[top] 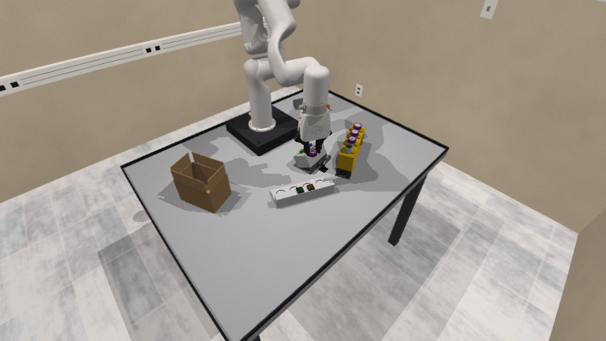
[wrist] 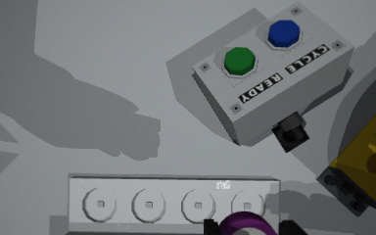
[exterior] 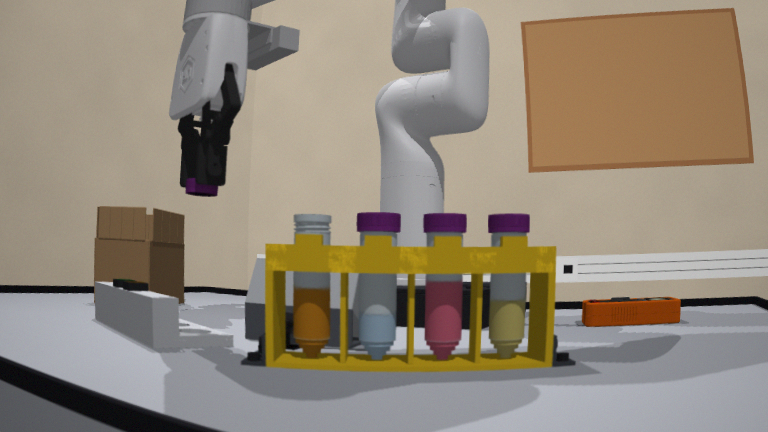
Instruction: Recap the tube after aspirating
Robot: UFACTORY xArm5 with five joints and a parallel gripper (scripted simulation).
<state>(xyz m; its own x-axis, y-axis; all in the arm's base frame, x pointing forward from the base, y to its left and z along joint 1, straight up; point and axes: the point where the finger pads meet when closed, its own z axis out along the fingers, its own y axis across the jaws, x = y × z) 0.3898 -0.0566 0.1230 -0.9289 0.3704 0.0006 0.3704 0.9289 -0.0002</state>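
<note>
Right now my hand is 120 mm past the blue cycle key, 110 mm above it and 100 mm to the right of it. The rest, counted from my hand: grey key housing: 120 mm below, 100 mm behind, 80 mm to the left; green ready key: 110 mm below, 110 mm behind, 50 mm to the left; orange meter: 390 mm to the left, 350 mm behind, 160 mm below.
</note>
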